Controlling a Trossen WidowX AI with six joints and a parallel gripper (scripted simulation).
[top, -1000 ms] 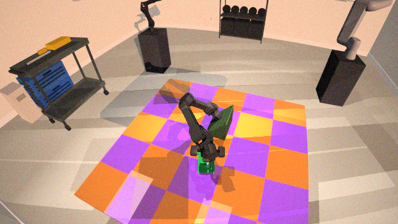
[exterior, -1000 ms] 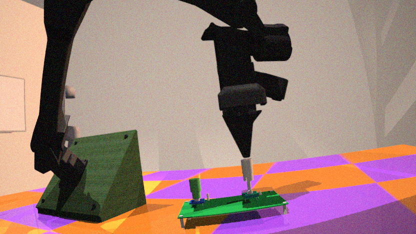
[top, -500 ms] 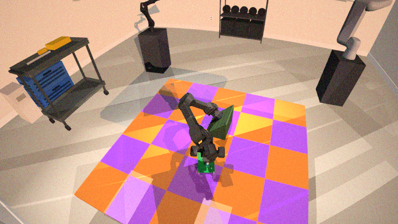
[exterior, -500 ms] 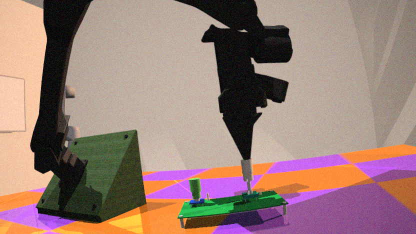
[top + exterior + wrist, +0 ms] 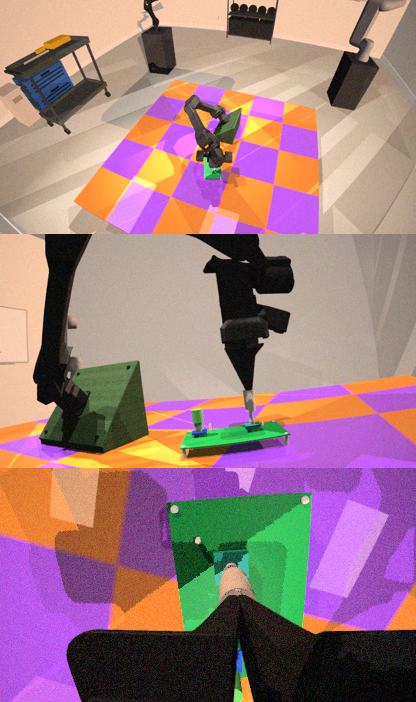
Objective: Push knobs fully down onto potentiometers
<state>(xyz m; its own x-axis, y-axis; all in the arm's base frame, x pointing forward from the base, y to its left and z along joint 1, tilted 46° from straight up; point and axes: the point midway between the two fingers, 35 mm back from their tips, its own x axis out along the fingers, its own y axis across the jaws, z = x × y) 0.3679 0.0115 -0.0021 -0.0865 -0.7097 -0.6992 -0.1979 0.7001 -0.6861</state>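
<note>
The white knob lies 1 cm below my gripper tip.
</note>
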